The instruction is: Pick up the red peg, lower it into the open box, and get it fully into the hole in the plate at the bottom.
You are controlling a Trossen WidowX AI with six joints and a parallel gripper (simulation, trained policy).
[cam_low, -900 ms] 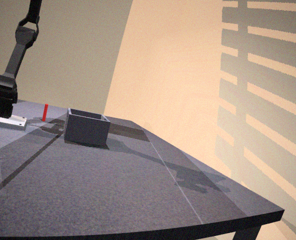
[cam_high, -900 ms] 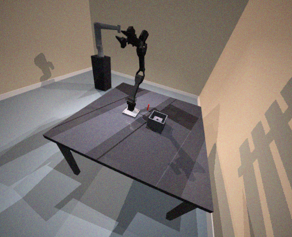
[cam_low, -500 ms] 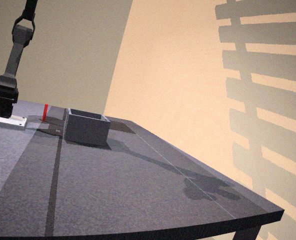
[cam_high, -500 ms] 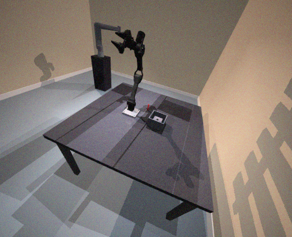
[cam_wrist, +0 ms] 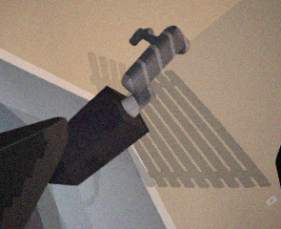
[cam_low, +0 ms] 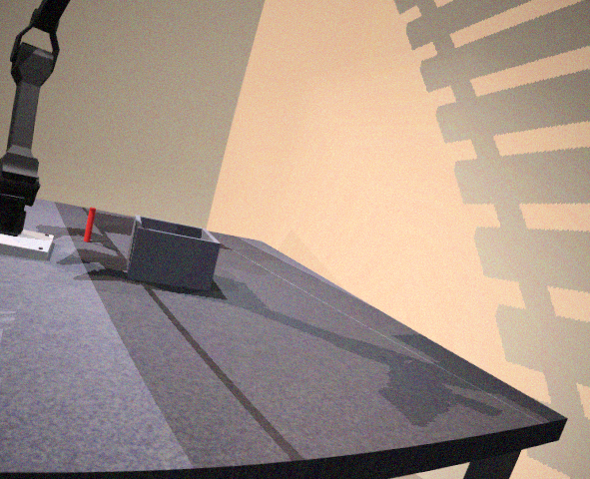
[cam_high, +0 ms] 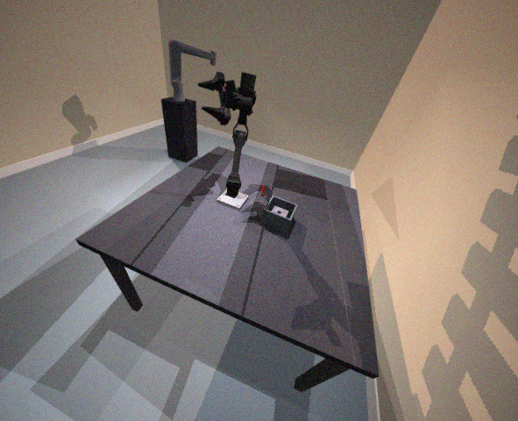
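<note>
The red peg is 550 mm below my gripper tip, 360 mm to the left of it and 240 mm ahead of it. Also, from my gripper tip: grey box (560 mm below, 400 mm ahead, 170 mm to the left).
</note>
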